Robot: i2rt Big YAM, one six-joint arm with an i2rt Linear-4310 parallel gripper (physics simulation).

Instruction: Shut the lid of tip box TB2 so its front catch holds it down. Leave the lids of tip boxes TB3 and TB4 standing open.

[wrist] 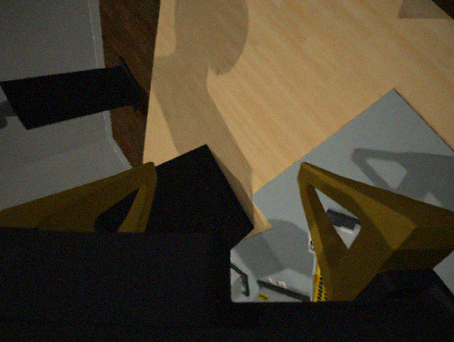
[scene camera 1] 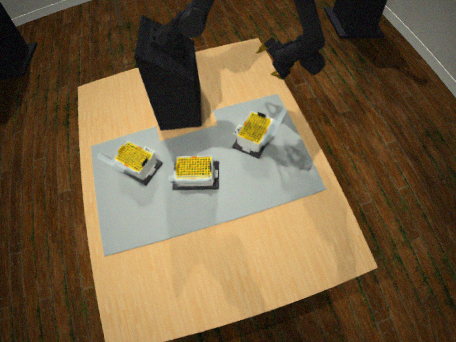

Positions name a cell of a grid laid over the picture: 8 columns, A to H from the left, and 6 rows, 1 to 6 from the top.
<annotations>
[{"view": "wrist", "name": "my gripper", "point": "E3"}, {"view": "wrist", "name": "grey mat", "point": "G3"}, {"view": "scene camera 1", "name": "grey mat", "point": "C4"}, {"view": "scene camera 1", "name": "tip box TB2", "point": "D3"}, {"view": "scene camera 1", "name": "tip box TB4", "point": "C3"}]
</annotations>
